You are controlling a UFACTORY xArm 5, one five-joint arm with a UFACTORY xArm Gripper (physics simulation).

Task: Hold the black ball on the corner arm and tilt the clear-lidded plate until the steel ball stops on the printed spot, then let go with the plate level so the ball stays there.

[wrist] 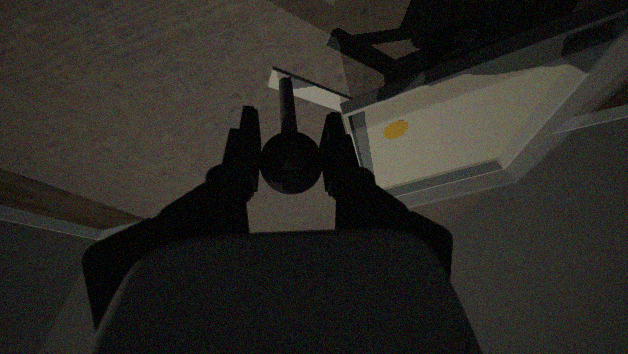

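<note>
The black ball (291, 162) sits at the end of a dark post on the pale corner arm (318, 96) of the plate. My gripper (292, 128) is shut on the black ball, with one finger against each side of it. The clear-lidded plate (450, 182) lies to the right of the fingers; its pale floor slants across the view. The orange printed spot (396, 129) shows near the plate's left end, close to the right finger. The steel ball does not show in this view; dark parts and shadow cover the plate's upper right.
A dark bracket (367, 56) and a large dark shape (470, 22) stand along the plate's upper edge. A brown table top (125, 100) lies below, with a darker wood strip (60, 200) and a pale edge at the left. The scene is dim.
</note>
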